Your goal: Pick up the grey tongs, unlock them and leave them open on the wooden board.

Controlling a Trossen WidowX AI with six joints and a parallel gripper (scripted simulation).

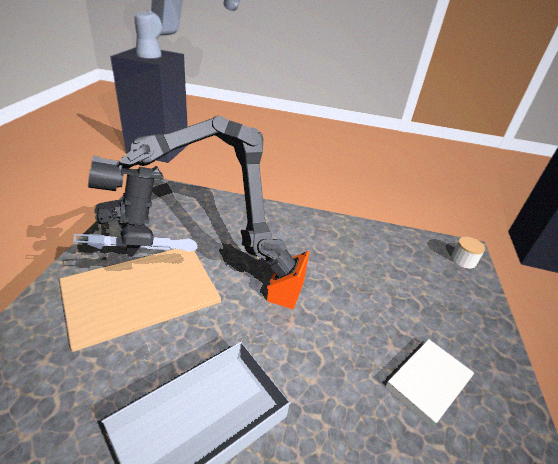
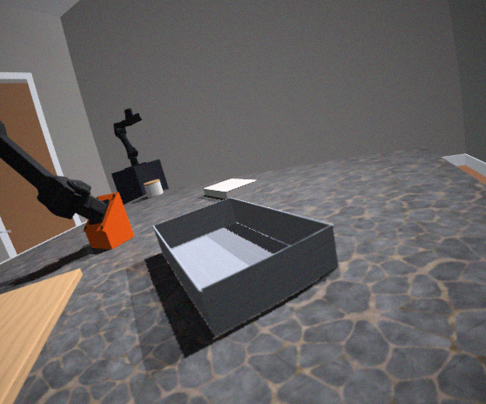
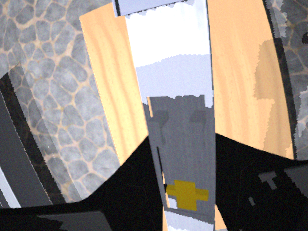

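The yellow lock piece lies 30 mm above my gripper tip, 10 mm to the left of it and 10 mm behind it. Also, from my gripper tip: white flat block: 750 mm to the left, 130 mm below, 10 mm ahead; wooden board: 140 mm below, 20 mm behind; grey roasting tin: 290 mm to the left, 260 mm ahead, 120 mm below.
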